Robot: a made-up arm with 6 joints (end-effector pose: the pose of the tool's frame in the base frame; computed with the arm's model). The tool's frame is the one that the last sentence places.
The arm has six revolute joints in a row. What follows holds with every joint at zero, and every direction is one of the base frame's.
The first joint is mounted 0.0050 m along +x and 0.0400 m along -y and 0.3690 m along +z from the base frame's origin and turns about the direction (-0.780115, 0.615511, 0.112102).
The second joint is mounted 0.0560 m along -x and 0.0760 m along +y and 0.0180 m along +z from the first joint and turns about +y.
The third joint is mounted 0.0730 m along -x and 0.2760 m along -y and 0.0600 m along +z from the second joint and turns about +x.
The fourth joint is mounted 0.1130 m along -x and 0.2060 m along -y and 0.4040 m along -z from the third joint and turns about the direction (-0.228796, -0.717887, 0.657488).
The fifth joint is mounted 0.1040 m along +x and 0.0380 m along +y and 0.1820 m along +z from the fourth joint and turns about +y.
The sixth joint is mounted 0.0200 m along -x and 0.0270 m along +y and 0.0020 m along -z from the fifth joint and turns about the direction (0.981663, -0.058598, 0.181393).
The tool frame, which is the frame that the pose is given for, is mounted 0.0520 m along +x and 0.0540 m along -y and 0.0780 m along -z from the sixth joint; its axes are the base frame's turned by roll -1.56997, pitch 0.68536 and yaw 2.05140 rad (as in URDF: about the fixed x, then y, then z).
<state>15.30 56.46 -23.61 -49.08 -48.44 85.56</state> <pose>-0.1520 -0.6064 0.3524 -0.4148 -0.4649 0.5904 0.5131</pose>
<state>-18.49 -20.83 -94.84 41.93 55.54 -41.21</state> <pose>-0.3511 -0.4644 0.3955 0.2875 -0.6154 -0.7110 0.1820</pose>
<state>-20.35 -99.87 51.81 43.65 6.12 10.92</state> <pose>0.1899 -0.0770 0.2989 0.6089 0.4683 0.3680 0.5240</pose>
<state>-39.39 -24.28 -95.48 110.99 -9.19 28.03</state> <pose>-0.3983 -0.4565 -0.0330 0.1901 0.1737 -0.6494 0.7155</pose>
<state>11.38 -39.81 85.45 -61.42 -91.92 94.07</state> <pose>0.1587 0.0842 0.2407 -0.2794 -0.7660 -0.5379 0.2142</pose>
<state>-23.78 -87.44 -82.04 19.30 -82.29 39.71</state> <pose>-0.1505 -0.3671 0.1714 0.6225 -0.1462 -0.1662 0.7507</pose>
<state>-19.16 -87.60 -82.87 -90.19 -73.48 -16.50</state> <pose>-0.4705 -0.6916 0.0458 -0.7538 0.5068 -0.2157 0.3583</pose>
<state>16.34 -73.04 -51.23 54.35 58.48 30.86</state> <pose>-0.0951 -0.6180 0.2732 0.7291 0.0443 -0.6501 0.2092</pose>
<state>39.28 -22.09 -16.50 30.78 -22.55 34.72</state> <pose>-0.0754 -0.4181 0.4356 0.3469 0.6097 -0.6262 0.3403</pose>
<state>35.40 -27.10 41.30 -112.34 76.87 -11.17</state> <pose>-0.0929 -0.4244 0.0551 0.6072 -0.1180 0.3564 0.7003</pose>
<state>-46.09 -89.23 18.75 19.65 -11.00 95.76</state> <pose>0.1644 -0.1208 0.2614 0.2643 0.5862 0.3431 0.6847</pose>
